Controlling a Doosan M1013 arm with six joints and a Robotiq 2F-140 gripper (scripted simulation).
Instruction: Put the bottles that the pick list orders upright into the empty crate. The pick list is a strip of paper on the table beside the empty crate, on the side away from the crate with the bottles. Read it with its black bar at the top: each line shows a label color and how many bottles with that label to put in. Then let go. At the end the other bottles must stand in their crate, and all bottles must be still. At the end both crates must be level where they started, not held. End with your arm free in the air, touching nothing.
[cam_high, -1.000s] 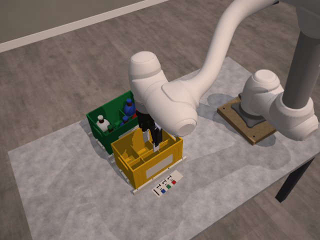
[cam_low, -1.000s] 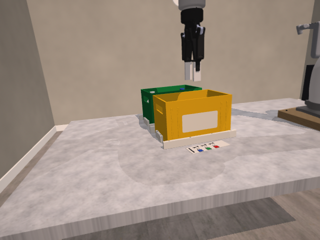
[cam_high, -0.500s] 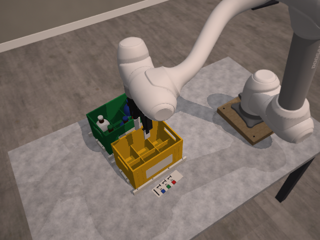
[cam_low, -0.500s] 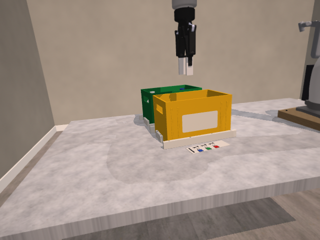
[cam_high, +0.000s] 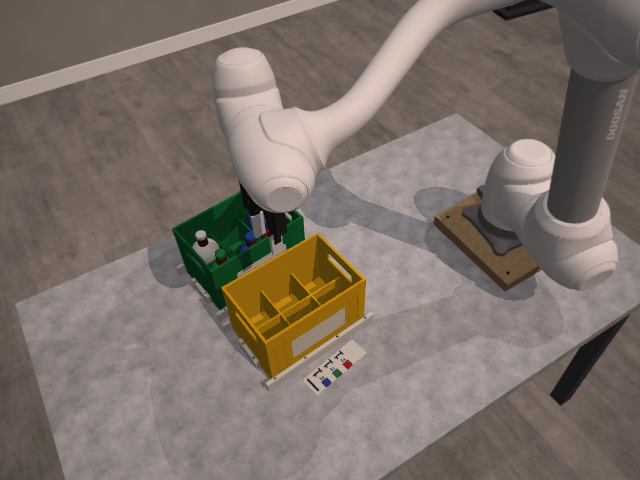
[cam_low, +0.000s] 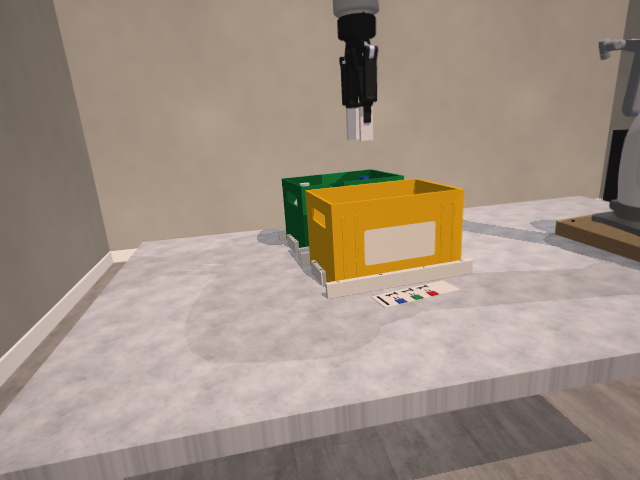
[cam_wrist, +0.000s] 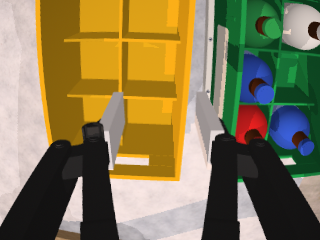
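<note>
Right now the blue bottle is 10 mm ahead of my hand, 140 mm to the right of it and 220 mm below it. From my hand the other things lie so: green bottle 90 mm ahead, 120 mm to the right, 220 mm below; then yellow crate 30 mm behind, 50 mm to the left, 220 mm below; then red-capped bottle 70 mm behind, 170 mm to the right, 220 mm below.
</note>
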